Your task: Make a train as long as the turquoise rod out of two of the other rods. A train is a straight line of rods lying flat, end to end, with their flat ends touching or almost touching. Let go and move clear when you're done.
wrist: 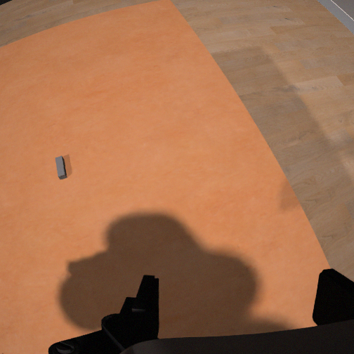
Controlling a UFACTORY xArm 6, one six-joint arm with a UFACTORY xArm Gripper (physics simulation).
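A small grey rod (61, 167) lies flat on the orange table top at the left of the wrist view, with a short shadow on its right. My gripper (241, 301) is open, its two black fingers wide apart at the bottom of the view with no rod between them. It is above the table, to the right of and nearer than the grey rod. The turquoise rod does not show in this view.
The orange table top (150, 100) has its edge running from the top centre down to the lower right. Beyond it lies a wooden floor (280, 110). A large dark shadow of the arm falls on the table ahead of the fingers.
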